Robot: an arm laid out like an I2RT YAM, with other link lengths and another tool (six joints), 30 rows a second.
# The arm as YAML. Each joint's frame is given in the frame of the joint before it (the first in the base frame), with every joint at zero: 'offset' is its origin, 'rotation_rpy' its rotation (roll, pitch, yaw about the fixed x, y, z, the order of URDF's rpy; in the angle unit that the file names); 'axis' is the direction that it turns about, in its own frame. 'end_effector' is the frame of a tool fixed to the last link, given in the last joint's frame.
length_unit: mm
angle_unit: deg
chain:
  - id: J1
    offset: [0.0, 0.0, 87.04]
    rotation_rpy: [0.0, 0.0, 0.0]
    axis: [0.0, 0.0, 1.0]
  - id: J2
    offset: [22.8, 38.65, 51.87]
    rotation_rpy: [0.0, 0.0, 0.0]
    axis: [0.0, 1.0, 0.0]
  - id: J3
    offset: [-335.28, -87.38, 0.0]
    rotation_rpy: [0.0, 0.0, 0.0]
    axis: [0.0, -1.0, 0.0]
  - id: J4
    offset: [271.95, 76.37, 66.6]
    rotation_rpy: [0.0, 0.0, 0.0]
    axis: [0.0, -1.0, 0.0]
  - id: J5
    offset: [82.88, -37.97, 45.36]
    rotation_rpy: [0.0, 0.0, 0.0]
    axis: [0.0, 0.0, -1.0]
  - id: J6
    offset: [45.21, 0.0, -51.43]
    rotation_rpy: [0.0, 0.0, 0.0]
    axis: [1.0, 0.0, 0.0]
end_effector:
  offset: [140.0, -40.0, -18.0]
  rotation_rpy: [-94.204, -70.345, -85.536]
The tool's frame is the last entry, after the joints.
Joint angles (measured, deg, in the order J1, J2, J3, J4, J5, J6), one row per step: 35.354 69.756 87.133 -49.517 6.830 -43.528; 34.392 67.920 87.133 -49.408 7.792 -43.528; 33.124 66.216 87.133 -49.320 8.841 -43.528; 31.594 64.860 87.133 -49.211 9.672 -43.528; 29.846 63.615 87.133 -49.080 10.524 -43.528; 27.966 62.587 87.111 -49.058 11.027 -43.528; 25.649 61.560 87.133 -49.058 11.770 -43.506; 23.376 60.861 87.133 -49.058 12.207 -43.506; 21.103 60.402 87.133 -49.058 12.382 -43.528; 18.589 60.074 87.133 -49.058 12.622 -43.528; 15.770 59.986 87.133 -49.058 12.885 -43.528; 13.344 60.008 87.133 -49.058 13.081 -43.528; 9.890 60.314 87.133 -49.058 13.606 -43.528
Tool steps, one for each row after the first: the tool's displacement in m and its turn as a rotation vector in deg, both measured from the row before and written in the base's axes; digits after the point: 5 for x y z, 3 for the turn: -0.00512 -0.01473 0.01202 0.704 -1.880 -1.785; -0.00453 -0.01640 0.01086 0.569 -1.775 -2.183; -0.00319 -0.01597 0.00856 0.458 -1.444 -2.266; -0.00302 -0.01677 0.00784 0.379 -1.375 -2.512; -0.00277 -0.01560 0.00569 0.310 -1.003 -2.336; -0.00313 -0.01867 0.00592 0.223 -1.068 -3.004; -0.00221 -0.01619 0.00380 0.134 -0.707 -2.675; -0.00149 -0.01449 0.00241 0.091 -0.453 -2.426; -0.00129 -0.01559 0.00176 0.026 -0.339 -2.736; -0.00052 -0.01675 0.00057 -0.068 -0.113 -3.063; -0.00049 -0.01410 0.00000 -0.076 0.003 -2.608; -0.00015 -0.02047 -0.00123 -0.255 0.260 -3.940
